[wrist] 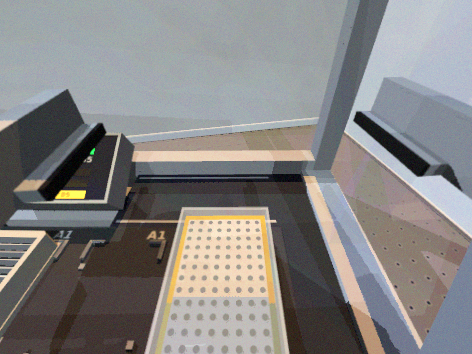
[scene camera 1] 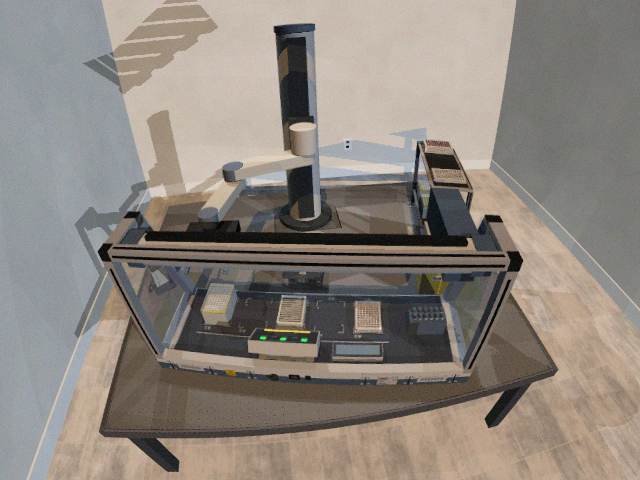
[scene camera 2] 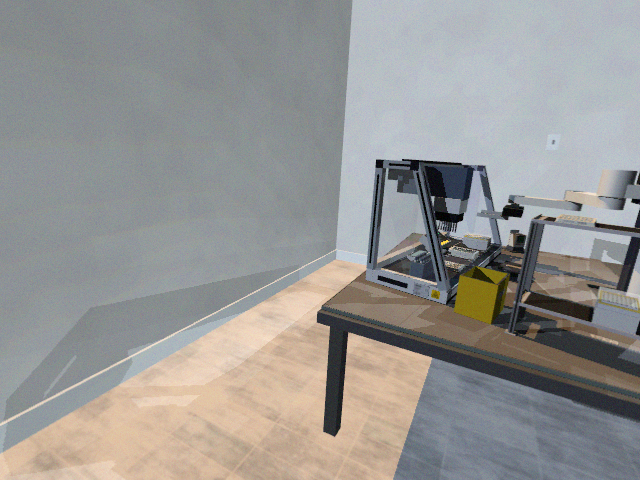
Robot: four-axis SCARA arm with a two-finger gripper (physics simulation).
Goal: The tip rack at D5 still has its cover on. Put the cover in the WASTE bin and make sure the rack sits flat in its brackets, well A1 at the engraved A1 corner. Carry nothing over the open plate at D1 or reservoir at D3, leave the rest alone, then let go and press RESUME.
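Places are measured from the arm's base along level axes (x ahead, y left, z up), in millimetres.
Pixels of known places: gripper, fingertip midpoint: [wrist: 233, 104] [scene camera 1: 204, 272] [scene camera 2: 479, 212]; arm's base, origin of the base link: [scene camera 1: 305, 215].
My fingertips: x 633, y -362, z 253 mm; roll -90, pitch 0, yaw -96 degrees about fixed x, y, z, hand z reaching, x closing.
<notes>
For each thing: its top centre in the pictures, then the offset to it from my fingertips. "*": a spot on its surface instead.
- tip rack, middle of its top: [wrist: 221, 268] [scene camera 2: 477, 235] 13 mm back, 14 mm left, 124 mm down
- clear cover, surface spot: [wrist: 225, 211] * 44 mm ahead, 2 mm left, 124 mm down
- yellow bin, middle of its top: [scene camera 2: 485, 274] 67 mm back, 811 mm left, 105 mm down
- striped reservoir, middle of its top: [scene camera 1: 291, 309] [scene camera 2: 463, 250] 35 mm ahead, 257 mm left, 163 mm down
- enclosure's top beam, surface spot: [scene camera 1: 310, 255] * 276 mm ahead, 315 mm left, 257 mm up
- pipette head, middle of its top: [scene camera 2: 451, 197] 87 mm ahead, 703 mm left, 133 mm up
- shelf unit, surface spot: [scene camera 2: 523, 279] * 162 mm back, 939 mm left, 62 mm down
The tip rack [scene camera 1: 218, 304] [scene camera 2: 476, 240] [wrist: 225, 255] at D5 has a clear cover [wrist: 225, 211] over it; its pale rim surrounds the yellow-edged rack in the wrist view. The rack's brackets and A1 corner are hidden, so its seating cannot be judged. My gripper [scene camera 2: 484, 213] [wrist: 233, 104] is open and empty, above and apart from the rack, its fingers wide to either side in the wrist view. The yellow bin [scene camera 1: 433, 283] [scene camera 2: 479, 297] stands on the table outside the frame. The button panel [scene camera 1: 283, 345] [wrist: 97, 172] has green lights; no RESUME label is legible.
The striped reservoir [scene camera 1: 292, 311] [wrist: 15, 255] stands at D3 and the open plate [scene camera 1: 368, 316] at D1. A blue tube rack [scene camera 1: 426, 321] [scene camera 2: 421, 266] is farther right. The enclosure's top beam [scene camera 1: 310, 255], a pipette head [scene camera 2: 450, 206] and a shelf unit [scene camera 2: 523, 279] stand around.
</notes>
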